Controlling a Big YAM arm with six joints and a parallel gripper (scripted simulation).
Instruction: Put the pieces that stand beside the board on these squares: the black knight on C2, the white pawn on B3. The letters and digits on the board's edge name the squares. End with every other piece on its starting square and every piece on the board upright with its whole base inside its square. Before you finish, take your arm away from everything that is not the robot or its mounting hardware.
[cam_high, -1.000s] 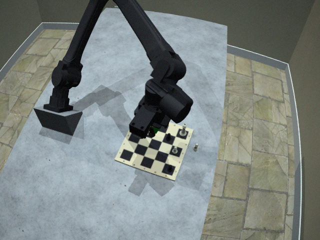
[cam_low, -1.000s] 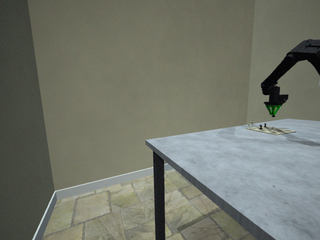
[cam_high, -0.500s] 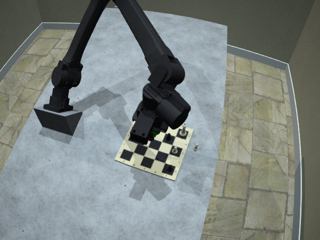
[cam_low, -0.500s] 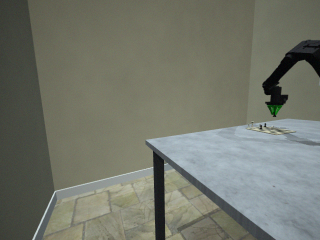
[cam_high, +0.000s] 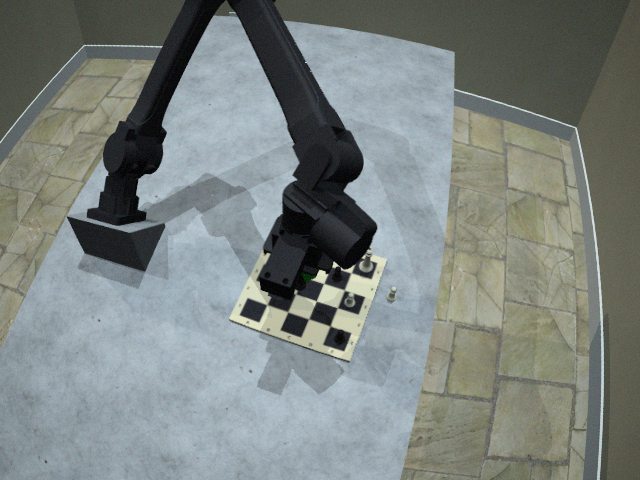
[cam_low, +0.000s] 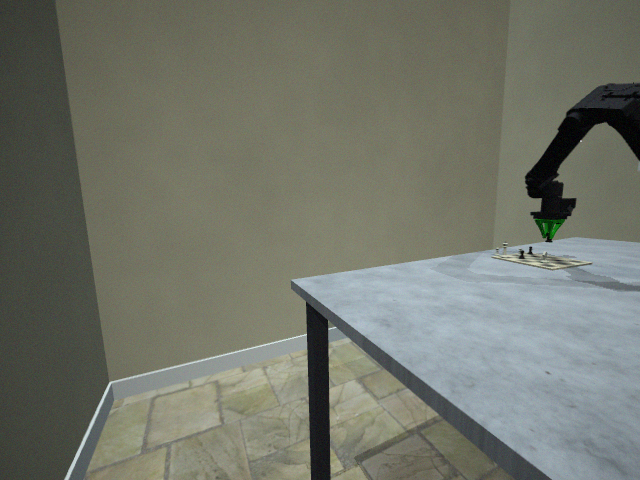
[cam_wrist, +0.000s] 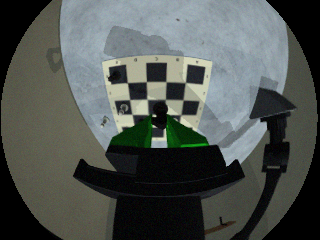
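Now: the chessboard 90 mm below my hand, 30 mm to the left of it and 10 mm ahead of it. Also, from my hand: tall white piece (100 mm to the left, 90 mm ahead, 60 mm below); then black knight (10 mm to the right, 10 mm below).
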